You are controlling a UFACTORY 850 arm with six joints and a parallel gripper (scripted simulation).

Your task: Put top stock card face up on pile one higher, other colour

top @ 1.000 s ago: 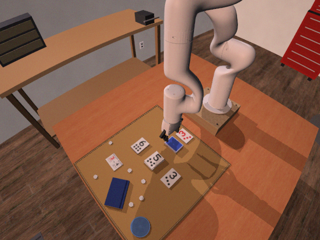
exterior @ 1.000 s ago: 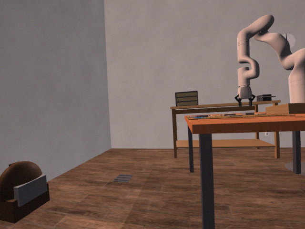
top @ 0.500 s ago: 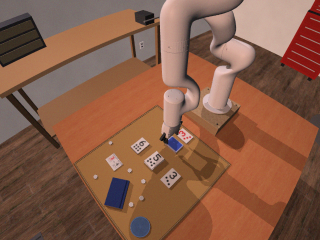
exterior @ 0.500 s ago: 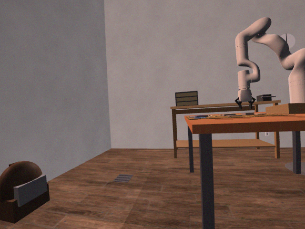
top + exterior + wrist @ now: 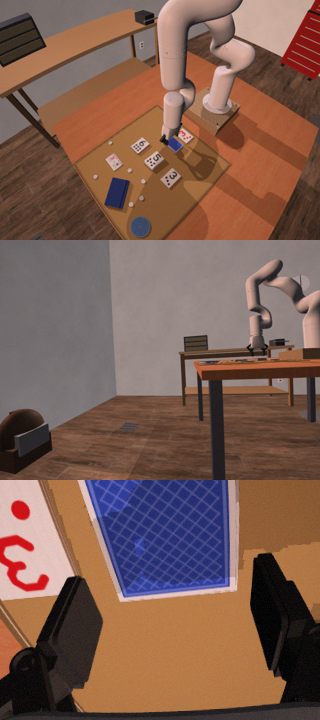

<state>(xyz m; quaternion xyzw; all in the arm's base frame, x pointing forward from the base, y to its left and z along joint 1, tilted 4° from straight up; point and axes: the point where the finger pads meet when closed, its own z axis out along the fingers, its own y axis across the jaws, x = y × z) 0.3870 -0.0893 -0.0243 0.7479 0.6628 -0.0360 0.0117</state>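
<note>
Now: the red 5 card 30 mm to the left of my hand and 30 mm below it. Also, from my hand: red 3 card (80 mm behind, 40 mm to the left, 40 mm below); then black 6 card (130 mm ahead, 120 mm to the right, 40 mm below); then black 5 card (150 mm ahead, 30 mm below).
</note>
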